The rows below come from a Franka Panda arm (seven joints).
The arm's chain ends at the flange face. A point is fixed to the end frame.
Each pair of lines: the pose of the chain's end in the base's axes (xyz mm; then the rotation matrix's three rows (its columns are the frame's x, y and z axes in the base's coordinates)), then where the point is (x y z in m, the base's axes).
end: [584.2 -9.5 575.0], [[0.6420 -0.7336 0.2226], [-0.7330 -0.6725 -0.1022], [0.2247 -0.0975 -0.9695]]
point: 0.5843 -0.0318 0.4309
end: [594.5 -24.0 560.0], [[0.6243 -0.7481 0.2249], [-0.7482 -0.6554 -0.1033], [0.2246 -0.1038 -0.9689]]
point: 0.5948 -0.0457 0.4158
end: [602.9 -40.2 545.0], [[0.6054 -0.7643 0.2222], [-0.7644 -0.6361 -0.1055], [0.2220 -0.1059 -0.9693]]
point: 0.6026 -0.0614 0.4007
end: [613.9 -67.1 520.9], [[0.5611 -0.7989 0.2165], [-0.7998 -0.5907 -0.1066], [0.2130 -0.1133 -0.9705]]
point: 0.6125 -0.0866 0.3764
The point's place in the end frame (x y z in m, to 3 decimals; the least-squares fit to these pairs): -0.016 0.029 0.142
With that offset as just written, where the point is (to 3 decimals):
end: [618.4 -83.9 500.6], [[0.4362 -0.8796 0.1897], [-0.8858 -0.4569 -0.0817], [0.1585 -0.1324 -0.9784]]
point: 0.613 -0.095 0.355
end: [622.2 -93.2 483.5], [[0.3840 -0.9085 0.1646], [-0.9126 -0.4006 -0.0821], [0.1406 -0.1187 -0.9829]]
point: 0.613 -0.102 0.338
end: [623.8 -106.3 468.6], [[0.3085 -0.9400 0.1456], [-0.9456 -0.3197 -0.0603], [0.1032 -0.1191 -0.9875]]
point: 0.612 -0.109 0.323
